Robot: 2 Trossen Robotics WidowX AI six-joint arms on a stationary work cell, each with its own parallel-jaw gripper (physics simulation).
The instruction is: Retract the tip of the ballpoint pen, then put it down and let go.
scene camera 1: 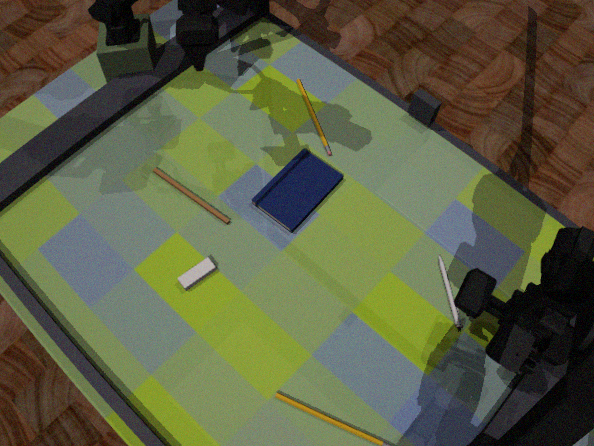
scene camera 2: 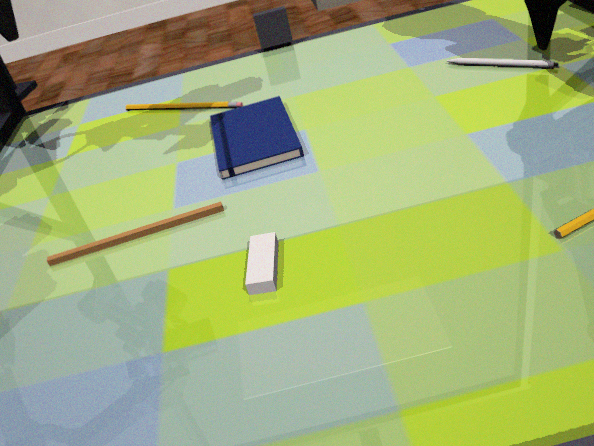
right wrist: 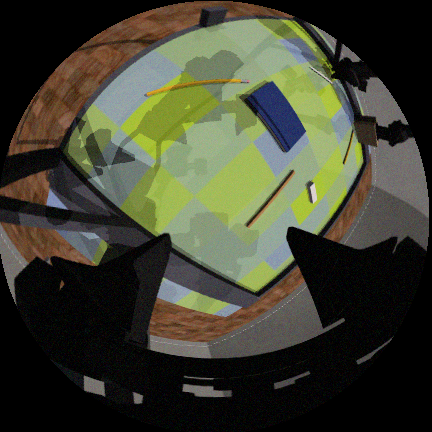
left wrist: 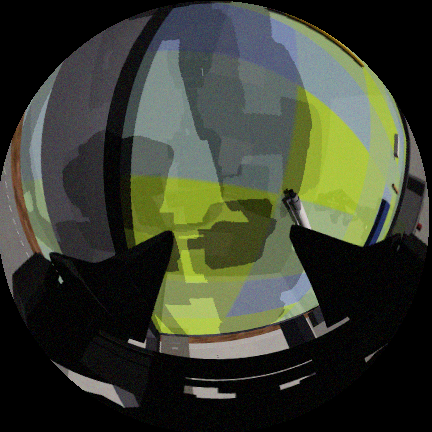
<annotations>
my right gripper: open, holds nothing
a brown stick (scene camera 2: 217, 207): on the table
</annotations>
